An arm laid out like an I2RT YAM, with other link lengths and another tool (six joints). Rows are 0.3 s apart.
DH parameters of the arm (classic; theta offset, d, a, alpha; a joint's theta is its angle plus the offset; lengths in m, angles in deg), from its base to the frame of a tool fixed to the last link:
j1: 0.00 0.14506 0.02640 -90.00
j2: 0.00 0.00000 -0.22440 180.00
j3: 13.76 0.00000 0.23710 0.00
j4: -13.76 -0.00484 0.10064 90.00
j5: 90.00 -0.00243 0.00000 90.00
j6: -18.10 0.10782 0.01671 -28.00
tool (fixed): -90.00 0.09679 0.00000 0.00
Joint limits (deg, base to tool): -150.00..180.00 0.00..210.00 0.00..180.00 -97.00..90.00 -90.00..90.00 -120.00..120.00
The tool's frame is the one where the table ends.
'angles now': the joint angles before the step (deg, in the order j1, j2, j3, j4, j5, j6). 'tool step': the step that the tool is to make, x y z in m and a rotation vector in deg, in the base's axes. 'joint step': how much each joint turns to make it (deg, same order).
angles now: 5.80, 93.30, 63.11, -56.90, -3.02, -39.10
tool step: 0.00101, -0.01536, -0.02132, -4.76, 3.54, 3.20
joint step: -0.04, 6.51, 0.88, 1.57, 4.33, -3.31
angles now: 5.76, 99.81, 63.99, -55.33, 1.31, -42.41
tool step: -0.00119, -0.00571, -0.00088, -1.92, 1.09, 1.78
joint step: 0.17, 1.00, 0.42, -0.64, 1.85, -1.56
